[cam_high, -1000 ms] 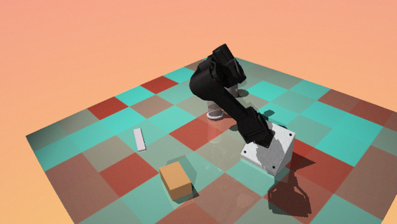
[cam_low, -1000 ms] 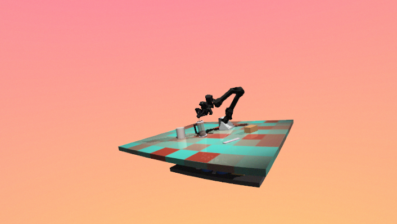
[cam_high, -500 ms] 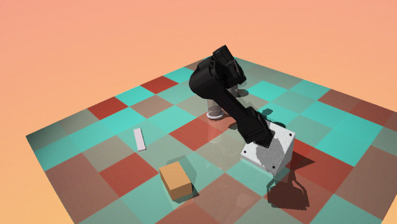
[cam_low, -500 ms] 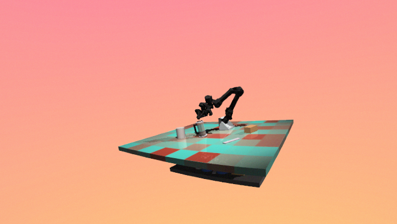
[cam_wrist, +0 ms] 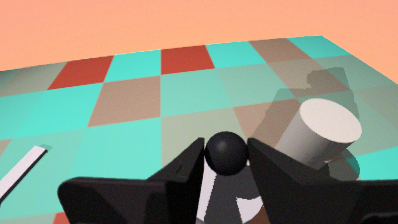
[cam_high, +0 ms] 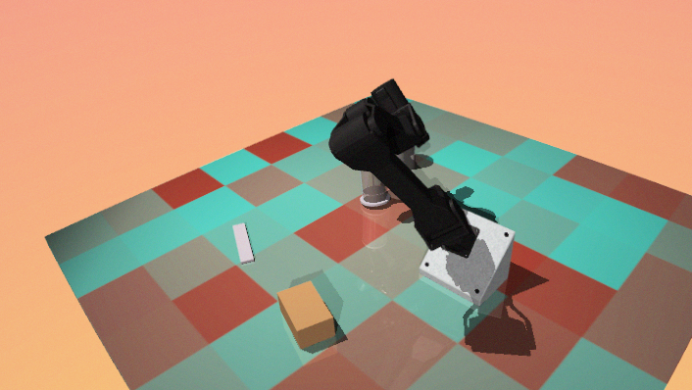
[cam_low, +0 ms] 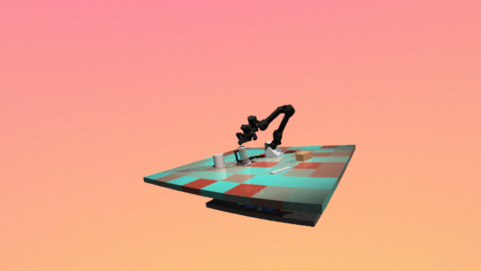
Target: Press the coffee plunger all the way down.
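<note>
Right now the coffee press is 8 cm below my gripper tip, 2 cm behind it and 1 cm to the right of it.
</note>
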